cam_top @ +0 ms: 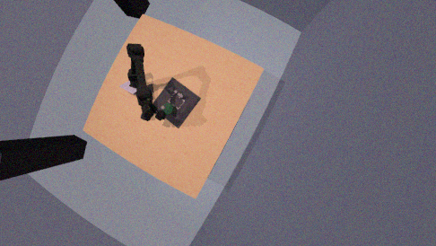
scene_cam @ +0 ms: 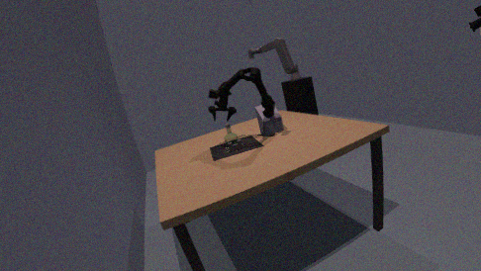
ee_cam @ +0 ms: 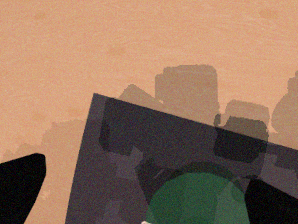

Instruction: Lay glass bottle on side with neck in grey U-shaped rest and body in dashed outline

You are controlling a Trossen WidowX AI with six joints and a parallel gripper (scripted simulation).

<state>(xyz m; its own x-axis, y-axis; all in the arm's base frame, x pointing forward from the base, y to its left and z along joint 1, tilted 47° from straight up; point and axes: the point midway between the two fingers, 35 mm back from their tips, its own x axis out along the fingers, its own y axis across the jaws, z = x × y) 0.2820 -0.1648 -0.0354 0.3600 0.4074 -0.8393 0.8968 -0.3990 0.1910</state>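
My gripper tip is 1 cm past the green glass bottle, 7 cm to the right of it and 8 cm above it. Round my gripper tip: dark mat 1 cm ahead, 14 cm to the left, 17 cm below.
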